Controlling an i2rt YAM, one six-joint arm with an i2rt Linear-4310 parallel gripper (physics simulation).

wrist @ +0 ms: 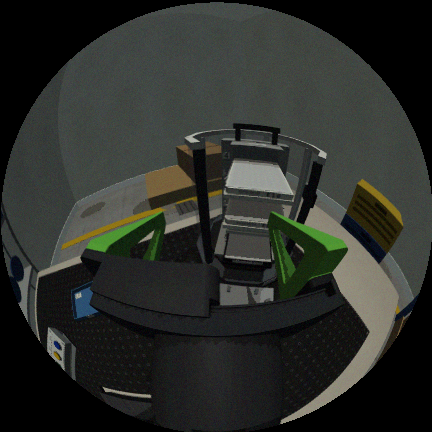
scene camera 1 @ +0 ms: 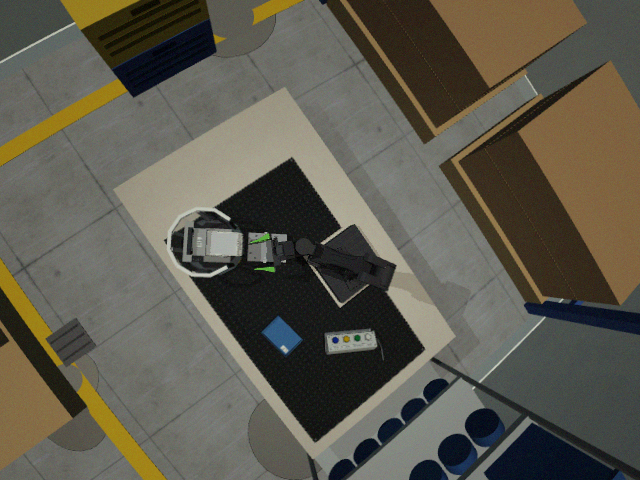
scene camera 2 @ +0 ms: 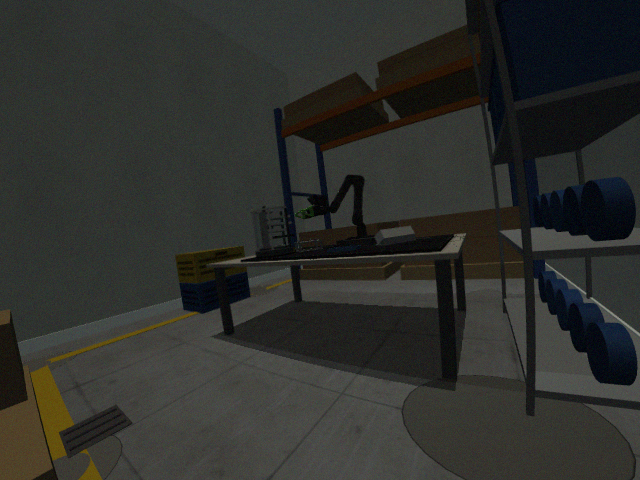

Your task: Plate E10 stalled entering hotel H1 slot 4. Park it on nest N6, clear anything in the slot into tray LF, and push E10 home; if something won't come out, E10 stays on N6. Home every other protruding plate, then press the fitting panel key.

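Frame: origin at the arm's base, x back, y up, z left, level; millimetres.
Seen in the pictures: gripper, fingertip midpoint: (wrist: pixel 216 217) (scene camera 1: pixel 252 255) (scene camera 2: pixel 298 214); arm's base at its link origin: (scene camera 2: pixel 362 237).
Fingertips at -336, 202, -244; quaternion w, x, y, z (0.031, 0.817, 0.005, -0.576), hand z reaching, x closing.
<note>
Offsets run from my fingertips to a thing's middle, as dx, dy, dz.
The plate hotel @(-120, -85, -121) (scene camera 1: pixel 199 209) (scene camera 2: pixel 262 232) (wrist: pixel 201 200) stands at the table's far left, with dark posts and a pale top rim. A white plate @(-79, -5, -94) (scene camera 1: pixel 224 242) (wrist: pixel 257 175) sticks out highest; a second plate @(-72, -46, -90) (wrist: pixel 255 209) and a lower one @(-70, -127, -88) (wrist: pixel 248 246) show beneath it. Their labels and slot numbers are unreadable. My gripper (scene camera 1: pixel 253 255) (scene camera 2: pixel 298 213) (wrist: pixel 216 217) is open and empty, level in front of the hotel, apart from the plates. A grey fixture @(+68, -202, -7) (scene camera 1: pixel 255 248) (wrist: pixel 247 294) lies below it, partly hidden. A blue tray @(-59, -231, +366) (scene camera 1: pixel 281 335) (wrist: pixel 82 301) lies on the mat.
The key panel @(+192, -198, +542) (scene camera 1: pixel 351 342) (scene camera 2: pixel 395 235) (wrist: pixel 57 350) has blue, yellow, green and white keys and stands right of the blue tray in scene camera 1. My arm's base plate (scene camera 1: pixel 341 297) is at the table's rear edge. Yellow and blue crates (scene camera 1: pixel 155 46) (scene camera 2: pixel 211 268) (wrist: pixel 375 215) stand on the floor.
</note>
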